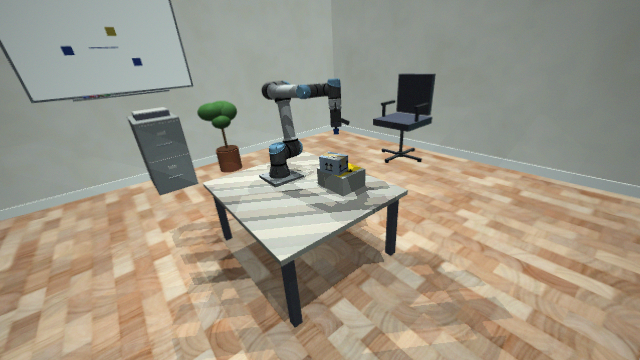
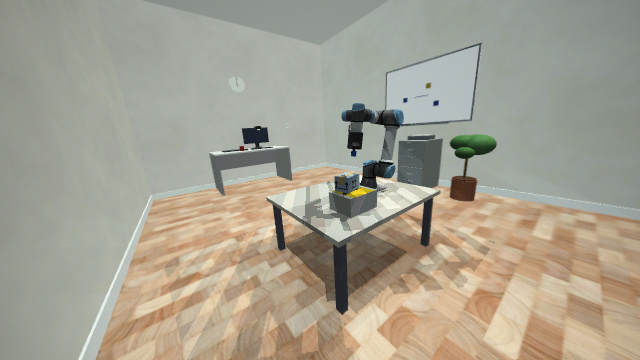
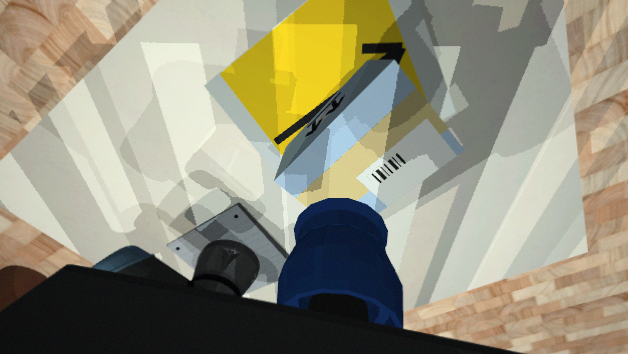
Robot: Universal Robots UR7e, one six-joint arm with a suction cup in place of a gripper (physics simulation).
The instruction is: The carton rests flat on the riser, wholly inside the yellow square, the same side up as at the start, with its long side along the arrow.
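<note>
The blue-grey carton (image 1: 330,164) (image 2: 345,185) (image 3: 362,122) sits on the grey riser (image 1: 332,183) (image 2: 345,206) (image 3: 240,115), its label and tape face up and the arrow marks on its side pointing up. It covers one side of the yellow square (image 1: 352,168) (image 2: 364,192) (image 3: 310,55) and part of the black arrow (image 3: 382,48); its long side runs roughly along the arrow. Its far lower edge is hidden, so I cannot tell if it is wholly inside or exactly flat. My blue suction cup (image 1: 336,131) (image 2: 353,153) (image 3: 341,212) is open, well above the carton, apart from it.
The riser stands on the table (image 1: 270,220) (image 2: 300,200) near the arm's base plate (image 1: 281,178) (image 3: 260,235). A filing cabinet (image 1: 162,155), a potted plant (image 1: 229,159) and an office chair (image 1: 402,121) stand on the floor. A desk (image 2: 250,160) with a monitor is by the wall.
</note>
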